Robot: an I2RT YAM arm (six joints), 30 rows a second.
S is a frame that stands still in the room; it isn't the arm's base.
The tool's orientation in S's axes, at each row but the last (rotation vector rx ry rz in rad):
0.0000 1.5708 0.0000
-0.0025 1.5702 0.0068
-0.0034 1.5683 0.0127
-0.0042 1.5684 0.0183
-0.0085 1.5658 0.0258
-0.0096 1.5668 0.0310
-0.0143 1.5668 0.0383
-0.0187 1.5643 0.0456
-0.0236 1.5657 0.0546
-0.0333 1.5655 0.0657
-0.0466 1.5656 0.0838
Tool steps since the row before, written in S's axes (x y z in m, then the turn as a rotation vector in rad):
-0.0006 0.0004 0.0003 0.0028 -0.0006 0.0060
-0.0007 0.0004 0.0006 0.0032 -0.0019 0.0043
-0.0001 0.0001 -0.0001 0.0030 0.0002 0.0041
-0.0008 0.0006 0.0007 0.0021 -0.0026 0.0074
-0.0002 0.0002 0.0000 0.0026 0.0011 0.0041
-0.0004 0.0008 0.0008 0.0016 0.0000 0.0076
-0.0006 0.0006 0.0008 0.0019 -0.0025 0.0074
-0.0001 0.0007 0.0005 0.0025 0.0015 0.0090
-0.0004 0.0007 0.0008 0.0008 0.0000 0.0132
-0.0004 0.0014 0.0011 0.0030 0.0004 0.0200
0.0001 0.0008 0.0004 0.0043 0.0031 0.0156
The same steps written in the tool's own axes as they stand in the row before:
-0.0003 0.0004 -0.0006 -0.0060 -0.0006 0.0028
-0.0006 0.0004 -0.0007 -0.0043 -0.0019 0.0032
0.0001 0.0001 -0.0001 -0.0041 0.0002 0.0030
-0.0007 0.0006 -0.0008 -0.0074 -0.0026 0.0021
0.0000 0.0002 -0.0002 -0.0041 0.0011 0.0026
-0.0008 0.0008 -0.0004 -0.0076 0.0001 0.0016
-0.0008 0.0006 -0.0006 -0.0074 -0.0024 0.0018
-0.0005 0.0007 -0.0001 -0.0090 0.0015 0.0026
-0.0008 0.0007 -0.0004 -0.0132 0.0002 0.0009
-0.0011 0.0014 -0.0003 -0.0200 0.0006 0.0031
-0.0004 0.0008 0.0002 -0.0155 0.0031 0.0046

